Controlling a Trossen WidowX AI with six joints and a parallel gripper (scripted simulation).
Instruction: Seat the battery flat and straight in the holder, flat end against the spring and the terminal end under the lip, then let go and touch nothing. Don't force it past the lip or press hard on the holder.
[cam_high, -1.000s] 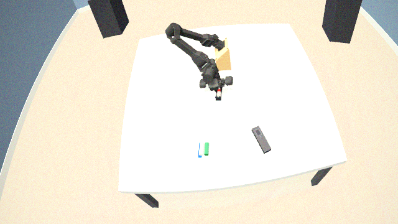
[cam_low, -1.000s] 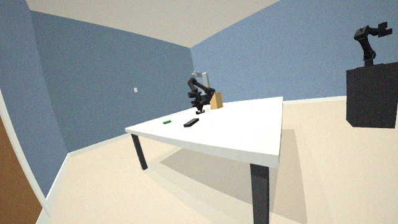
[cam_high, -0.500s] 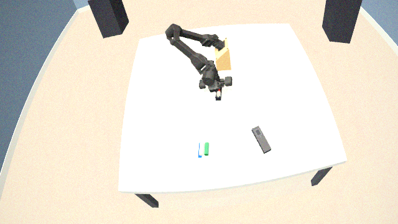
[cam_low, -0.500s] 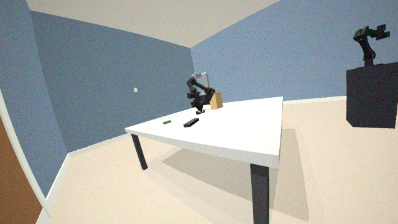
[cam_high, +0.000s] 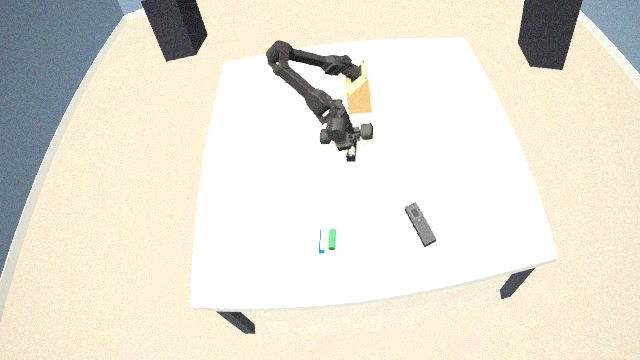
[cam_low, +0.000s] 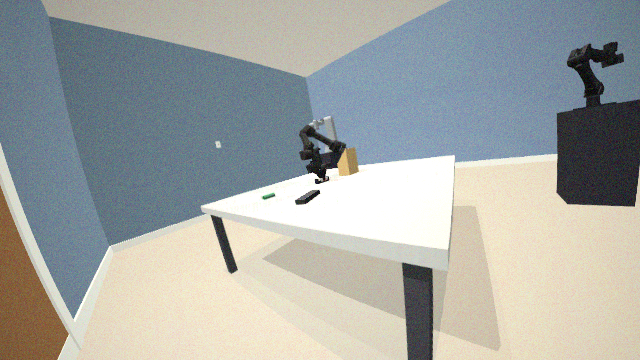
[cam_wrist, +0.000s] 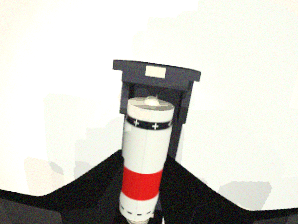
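The battery is 1 cm above my gripper tip. Also, from my gripper tip: dark remote (32 cm ahead, 24 cm to the left, 1 cm above).
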